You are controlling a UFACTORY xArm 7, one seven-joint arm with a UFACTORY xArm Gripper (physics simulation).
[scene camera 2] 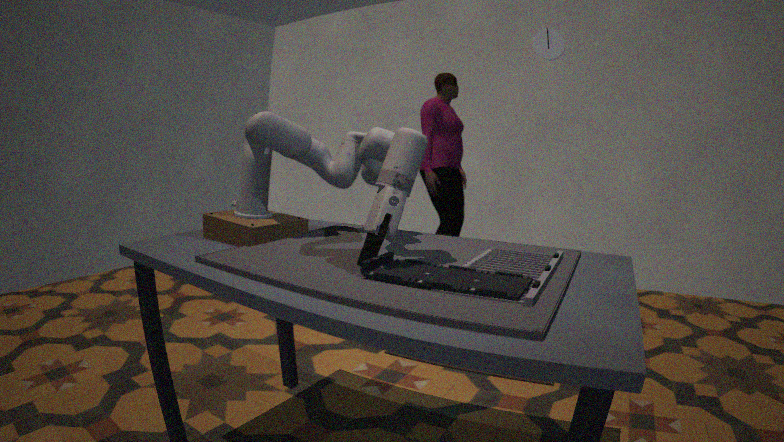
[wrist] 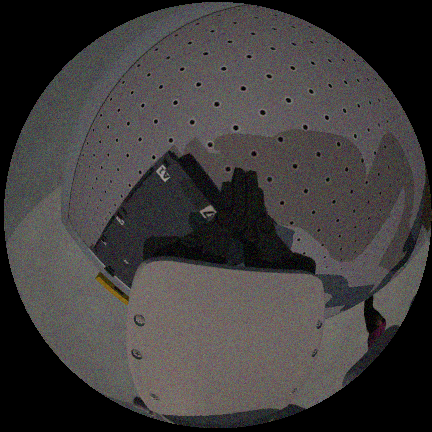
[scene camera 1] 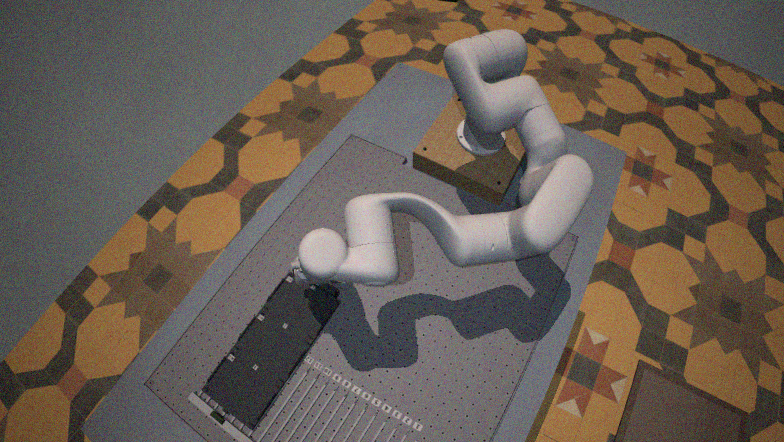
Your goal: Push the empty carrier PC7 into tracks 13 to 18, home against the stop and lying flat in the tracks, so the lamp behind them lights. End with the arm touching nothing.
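Places are measured from the arm's base along level axes (x ahead, y left, z up), in metres.
Pixels of known places: gripper, fingertip midpoint: (scene camera 2: 364, 267) (wrist: 240, 181); arm's base at its link origin: (scene camera 2: 252, 215) (scene camera 1: 480, 136).
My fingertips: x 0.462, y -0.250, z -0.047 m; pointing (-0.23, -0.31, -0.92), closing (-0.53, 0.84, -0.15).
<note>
For each thing: its top centre in the pictures, then the offset to it from my fingertips. "pt": a spot on its surface instead. Level surfaces: height alone.
- black carrier at its top centre: (wrist: 131, 263) (scene camera 2: 449, 267) (scene camera 1: 269, 341) 0.183 m ahead, 0.025 m right, 0.024 m up
- pale stop bar at a spot on its surface: (scene camera 2: 530, 299) (scene camera 1: 189, 396) pt 0.347 m ahead, 0.138 m right, 0.007 m up
- small block at a spot on its surface: (scene camera 1: 218, 417) pt 0.356 m ahead, 0.058 m right, 0.016 m up
- perforated board at its surface level: 0.006 m down
- grey table at its surface level: 0.019 m down
The black carrier (scene camera 1: 274, 351) (scene camera 2: 450, 278) (wrist: 145, 205) looks empty and flat, lying lengthwise over the tracks at the left end of the track row in scene camera 1. A narrow gap with short bits of track shows between its far end and the pale stop bar (scene camera 1: 199, 403) (scene camera 2: 530, 299). The small block (scene camera 1: 218, 417) on the bar behind it looks dark, not lit. My gripper (scene camera 2: 364, 269) (wrist: 240, 181) is shut and empty, tilted, with its fingertips low at the carrier's near end. They look to be against that end; the exact contact is hidden. In scene camera 1 the wrist covers them.
Bare tracks (scene camera 2: 510, 262) with a row of number labels (scene camera 1: 362, 392) lie beside the carrier. The perforated board (scene camera 1: 455, 351) (scene camera 2: 307, 274) lies on the grey table (scene camera 1: 131, 378) (scene camera 2: 592, 340). The arm's wooden base block (scene camera 1: 439, 142) (scene camera 2: 241, 227) stands at the other end. A person (scene camera 2: 443, 131) stands behind the table.
</note>
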